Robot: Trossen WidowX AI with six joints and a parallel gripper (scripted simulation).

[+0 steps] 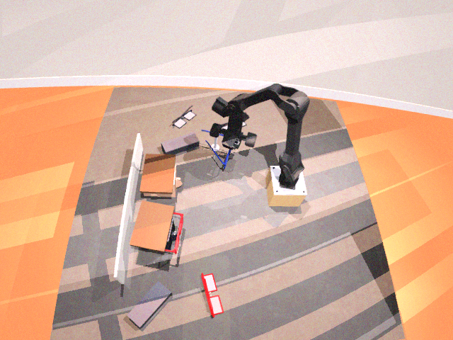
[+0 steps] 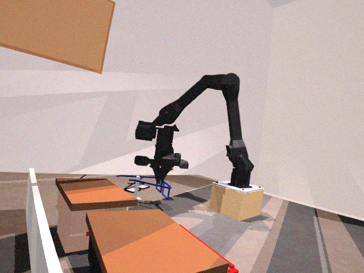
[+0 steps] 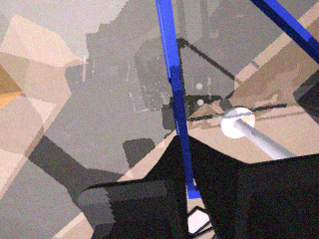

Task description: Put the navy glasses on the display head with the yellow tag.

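My gripper tip is 70 mm short of the white post stand, 30 mm to the left of it and 30 mm above it. Round my gripper tip: white upright panel (340 mm ahead, 350 mm to the left).
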